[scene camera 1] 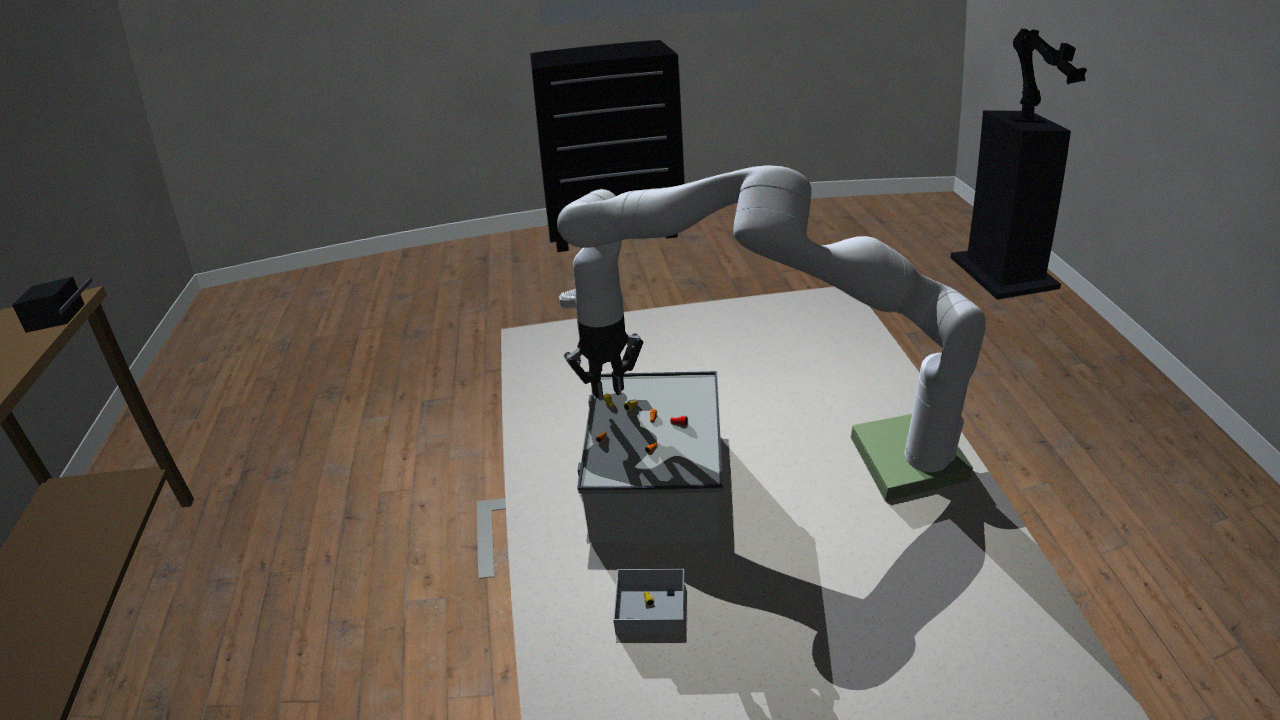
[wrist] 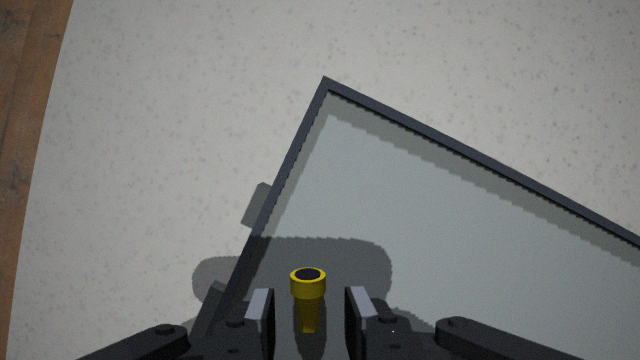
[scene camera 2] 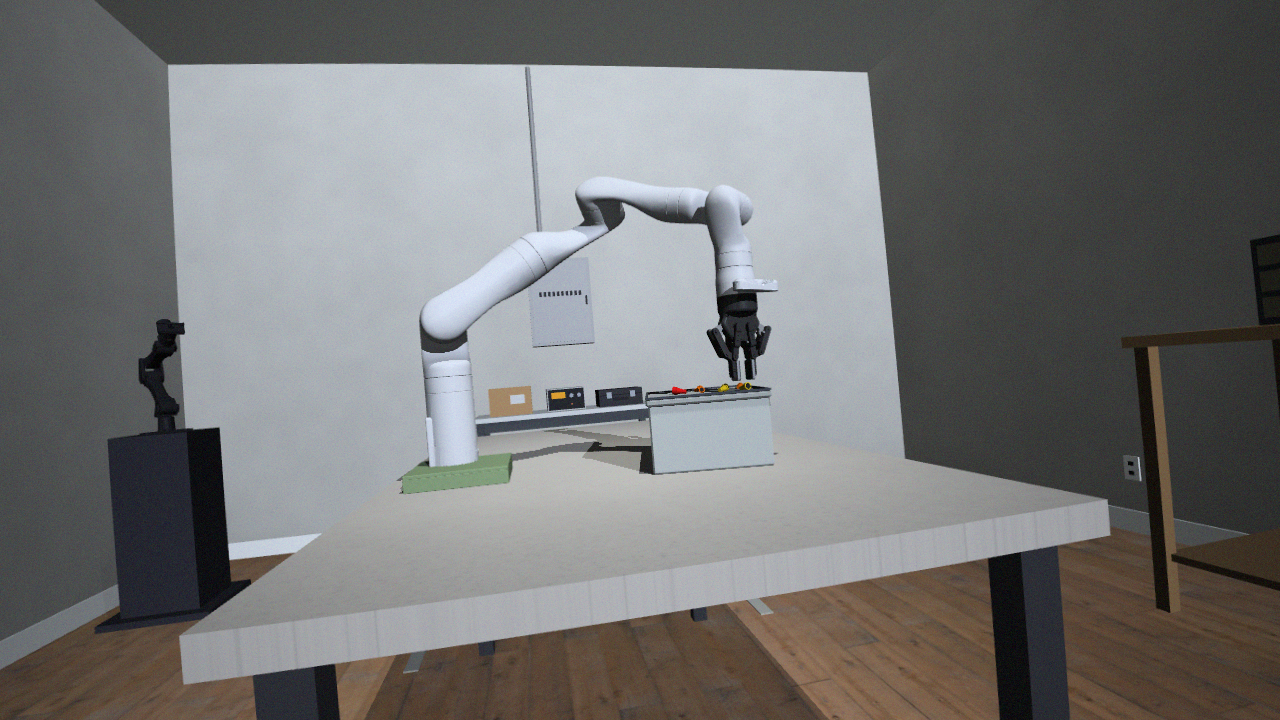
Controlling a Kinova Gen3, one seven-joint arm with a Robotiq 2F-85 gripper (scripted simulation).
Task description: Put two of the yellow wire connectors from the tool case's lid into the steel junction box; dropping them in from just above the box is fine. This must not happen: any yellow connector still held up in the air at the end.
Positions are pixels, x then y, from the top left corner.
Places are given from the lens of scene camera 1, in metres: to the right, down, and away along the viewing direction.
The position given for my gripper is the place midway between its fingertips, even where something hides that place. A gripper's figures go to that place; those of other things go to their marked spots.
my gripper (scene camera 1: 608, 395): -0.05, 0.06, 1.32
tool case (scene camera 1: 672, 494): 0.05, 0.20, 1.16
